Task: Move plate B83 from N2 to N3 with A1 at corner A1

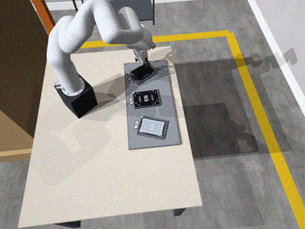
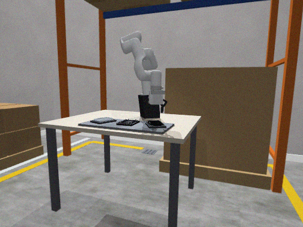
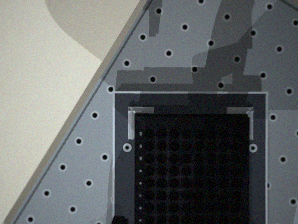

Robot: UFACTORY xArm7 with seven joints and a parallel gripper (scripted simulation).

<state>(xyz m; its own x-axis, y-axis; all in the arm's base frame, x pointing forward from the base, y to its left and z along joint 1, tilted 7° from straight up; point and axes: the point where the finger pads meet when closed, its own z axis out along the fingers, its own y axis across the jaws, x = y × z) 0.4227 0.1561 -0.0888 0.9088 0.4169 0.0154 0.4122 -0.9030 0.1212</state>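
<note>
Now: the dark multi-well plate 80 mm below my hand. Round my hand: light grey plate (30 mm behind, 420 mm to the right, 80 mm below); black nest (20 mm behind, 210 mm to the right, 100 mm below).
</note>
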